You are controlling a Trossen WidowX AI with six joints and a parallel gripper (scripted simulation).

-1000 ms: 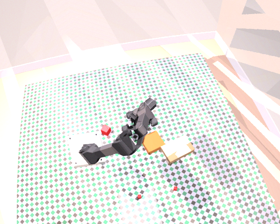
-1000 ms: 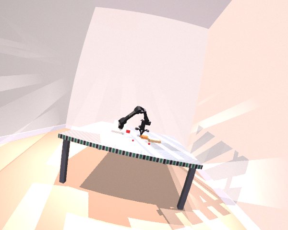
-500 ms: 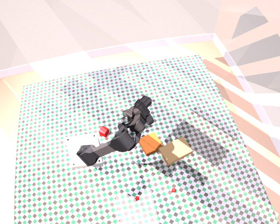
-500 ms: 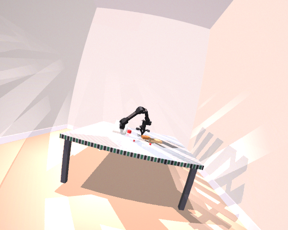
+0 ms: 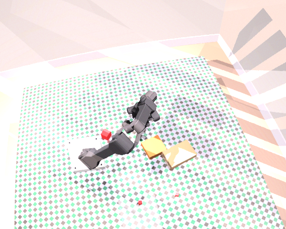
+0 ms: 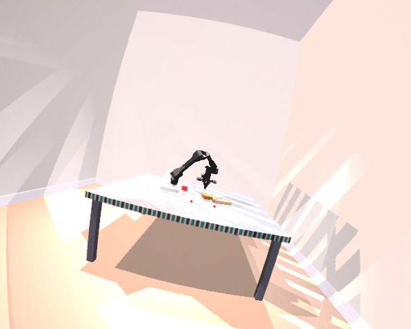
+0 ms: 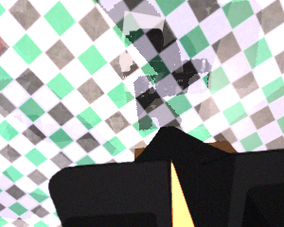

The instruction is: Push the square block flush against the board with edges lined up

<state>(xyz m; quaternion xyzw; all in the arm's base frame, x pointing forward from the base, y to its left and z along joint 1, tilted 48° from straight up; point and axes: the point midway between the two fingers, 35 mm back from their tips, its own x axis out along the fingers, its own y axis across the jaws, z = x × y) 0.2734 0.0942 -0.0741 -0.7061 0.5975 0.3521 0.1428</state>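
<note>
Now: the orange square block 90 mm to the right of my gripper tip, 50 mm ahead of it and 40 mm below it. Round my gripper tip: red cube: 190 mm behind, 40 mm below, 30 mm to the left; then pale tan board: 170 mm ahead, 150 mm to the right, 40 mm below.
</note>
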